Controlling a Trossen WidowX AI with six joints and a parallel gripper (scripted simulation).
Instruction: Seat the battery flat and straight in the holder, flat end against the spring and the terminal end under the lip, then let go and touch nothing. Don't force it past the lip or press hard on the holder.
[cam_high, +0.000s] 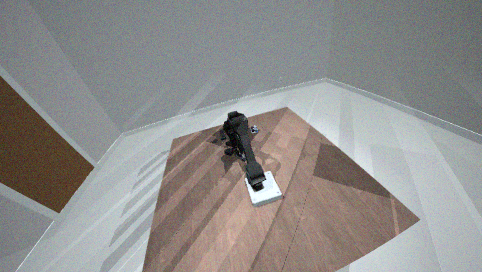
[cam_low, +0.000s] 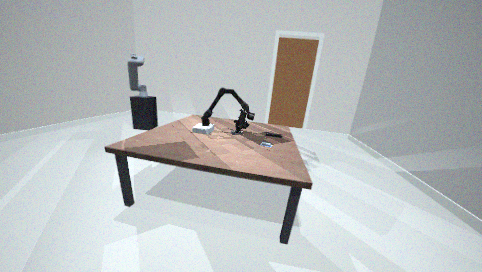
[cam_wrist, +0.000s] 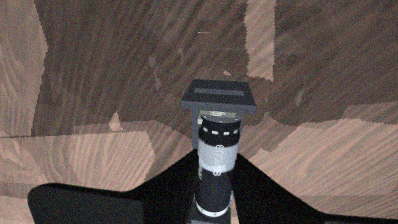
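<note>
Now: the battery 10 mm above my gripper tip.
</note>
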